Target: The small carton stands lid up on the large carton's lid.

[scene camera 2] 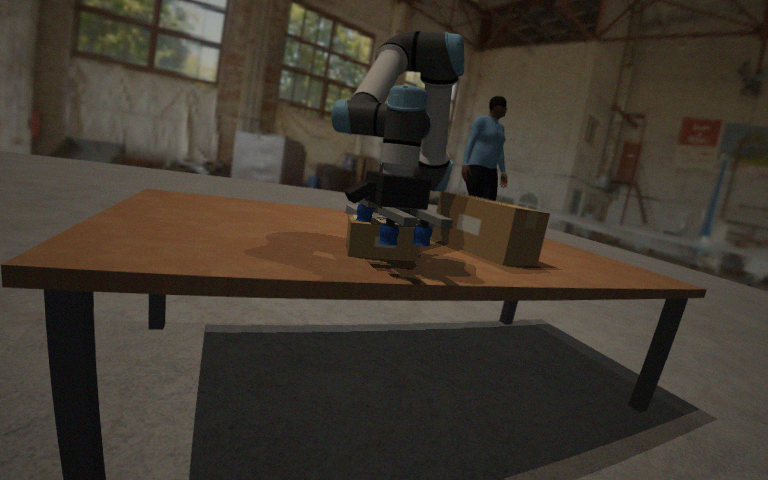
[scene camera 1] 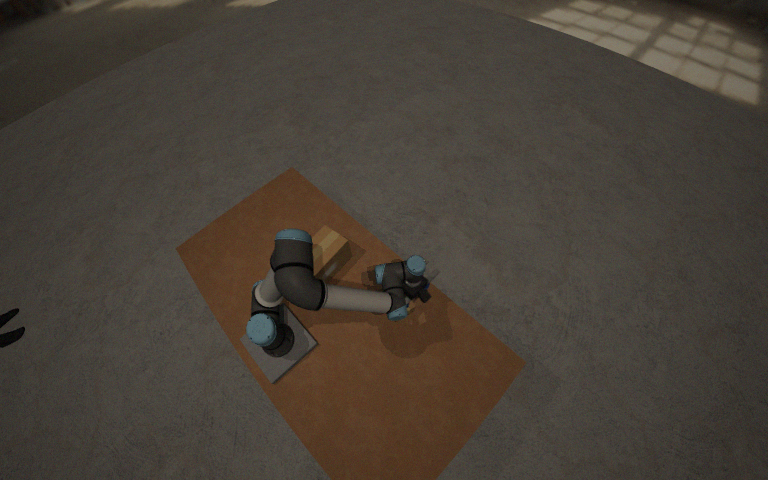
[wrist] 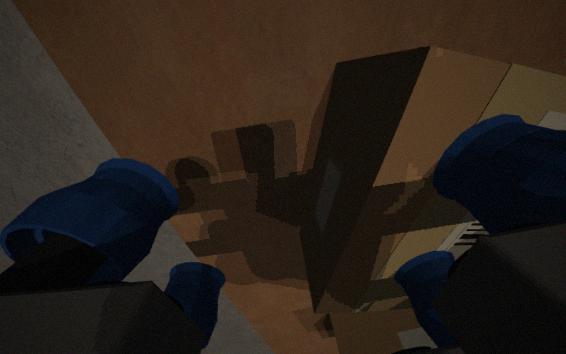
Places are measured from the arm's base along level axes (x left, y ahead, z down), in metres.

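Where they show: end effector, tool point: [scene camera 2: 390,234] [wrist: 298,228]; arm's base, origin of the base link: [scene camera 1: 278,340].
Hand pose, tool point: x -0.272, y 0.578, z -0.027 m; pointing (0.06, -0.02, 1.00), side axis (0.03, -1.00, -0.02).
Note:
Things, the pixels of their top centre, and the offset from my tool point. Level surfaces: height alone.
- small carton, middle of its top: [wrist: 445,255] [scene camera 2: 385,219] dz -0.020, dx +0.016, dy -0.070 m
- large carton, middle of its top: [scene camera 2: 491,201] [scene camera 1: 314,254] dz -0.092, dx +0.419, dy -0.198 m
- brown table, its level: dz +0.064 m
The small carton [scene camera 2: 363,244] [wrist: 422,116] is near the table's middle, lid up, directly under my suction gripper [scene camera 2: 394,224] [scene camera 1: 417,286]. In the side view the rear cups press on its lid, while the front cups hang past its near edge. In the wrist view the right blue cups [wrist: 422,281] lie over the carton and the left cups [wrist: 137,211] over bare table. A thin dark gap shows under the carton. In the top view my wrist hides it. The large carton [scene camera 1: 331,245] [scene camera 2: 496,229] lies flat on the table behind it, its lid bare.
The brown table [scene camera 1: 411,405] [scene camera 2: 215,229] carries both cartons and my base plate [scene camera 1: 292,354]. My elbow stands beside the large carton. A person in blue [scene camera 2: 484,148] stands beyond the table. A dark mat [scene camera 2: 382,405] lies on the floor in front.

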